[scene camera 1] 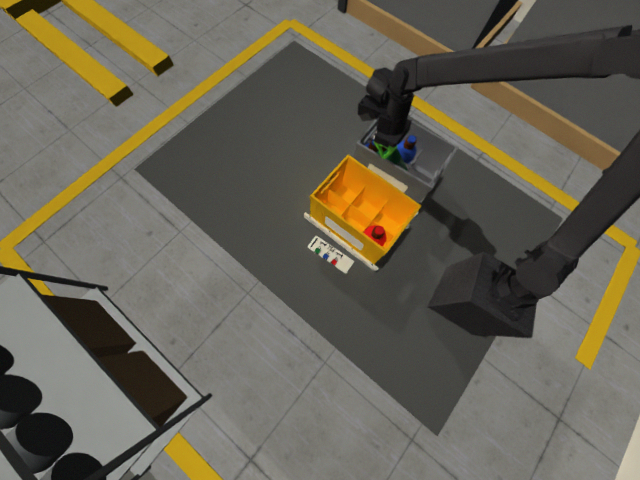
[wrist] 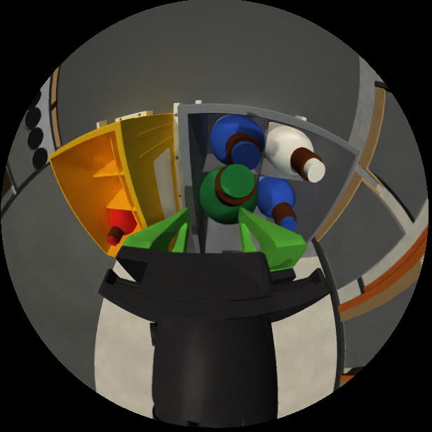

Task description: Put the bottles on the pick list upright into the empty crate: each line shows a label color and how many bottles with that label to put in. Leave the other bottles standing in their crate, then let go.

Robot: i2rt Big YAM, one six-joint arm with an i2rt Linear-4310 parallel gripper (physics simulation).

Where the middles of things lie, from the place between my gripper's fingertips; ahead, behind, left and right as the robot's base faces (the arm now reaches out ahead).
My gripper is now 20 mm past the green bottle (wrist: pixel 224 189), 20 mm to the left of it and 60 mm above it. From my hand the other things lie so: red bottle (wrist: pixel 123 222): 160 mm behind, 200 mm to the left, 90 mm below; then white bottle (wrist: pixel 289 150): 70 mm ahead, 100 mm to the right, 90 mm below.
